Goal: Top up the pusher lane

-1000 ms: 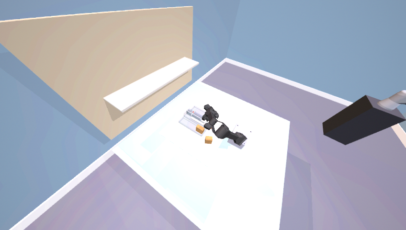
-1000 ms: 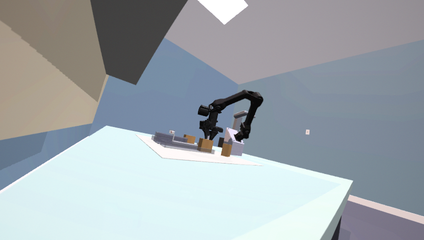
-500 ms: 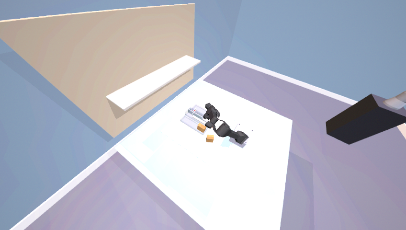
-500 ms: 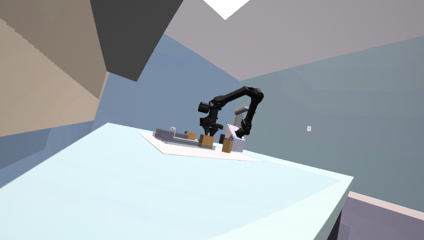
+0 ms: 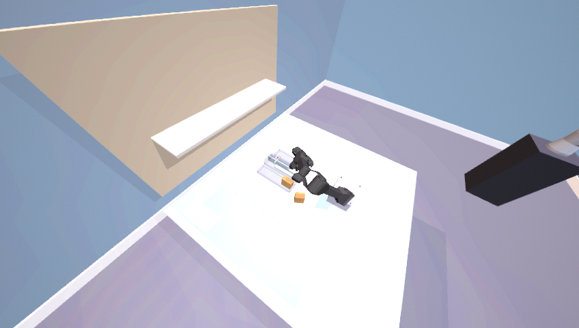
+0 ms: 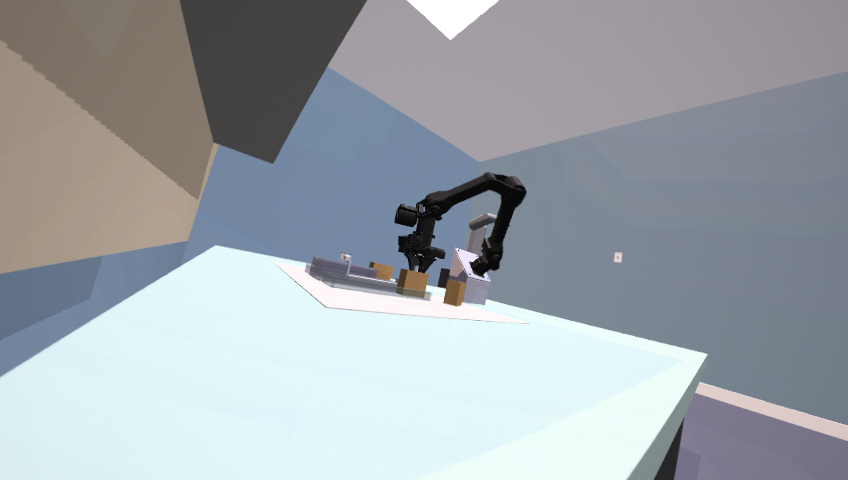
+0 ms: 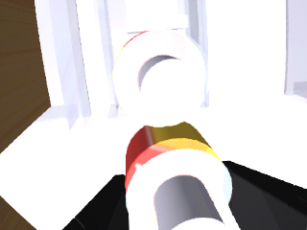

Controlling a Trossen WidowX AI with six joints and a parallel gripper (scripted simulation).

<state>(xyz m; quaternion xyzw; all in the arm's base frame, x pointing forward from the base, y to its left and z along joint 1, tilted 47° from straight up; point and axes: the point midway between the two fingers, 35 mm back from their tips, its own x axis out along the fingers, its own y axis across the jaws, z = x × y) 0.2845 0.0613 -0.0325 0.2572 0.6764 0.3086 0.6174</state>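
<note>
The lane lies 190 mm ahead of my gripper tip, 40 mm below it and 20 mm to the right of it. Also, from my gripper tip: white plate (150 mm ahead, 20 mm to the right, 10 mm below); then wall shelf (550 mm ahead, 310 mm above, 20 mm to the left).
</note>
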